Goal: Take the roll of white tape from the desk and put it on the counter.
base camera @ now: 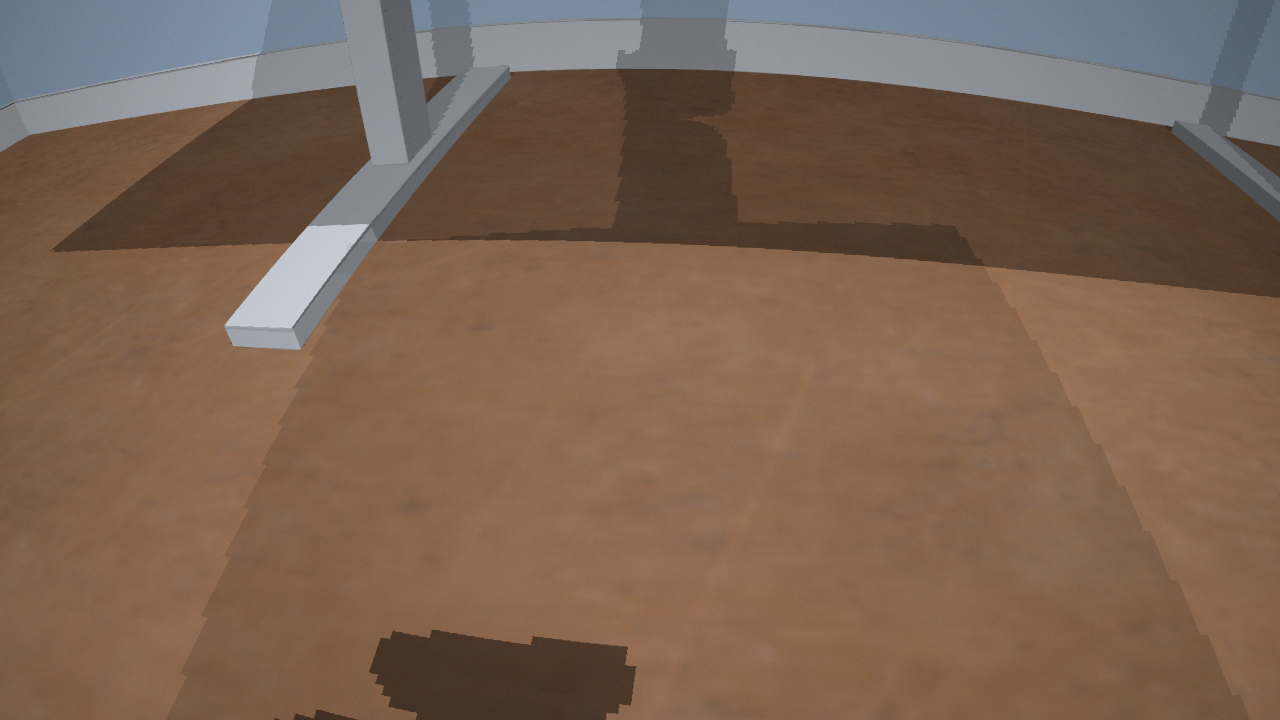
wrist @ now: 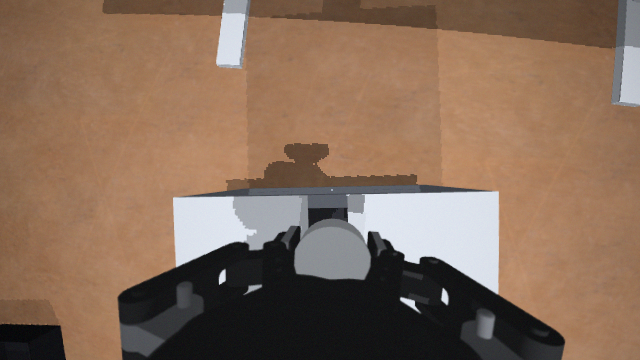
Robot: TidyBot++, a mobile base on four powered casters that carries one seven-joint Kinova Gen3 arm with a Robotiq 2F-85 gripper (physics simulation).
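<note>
A round, pale grey-white roll of tape sits between the fingers of my gripper in the wrist view. The gripper is shut on it, one finger pressing on each side. The lower part of the roll is hidden by the gripper's dark body. Below the held roll, the white top of the robot's own base shows. The desk's white foot bars show in the wrist view, but the desk top does not show. The counter does not show in either view.
A desk foot bar lies on the brown floor ahead on the left, with a leg rising from it. Another foot bar is at the right. A dark object shows at the wrist view's lower left corner.
</note>
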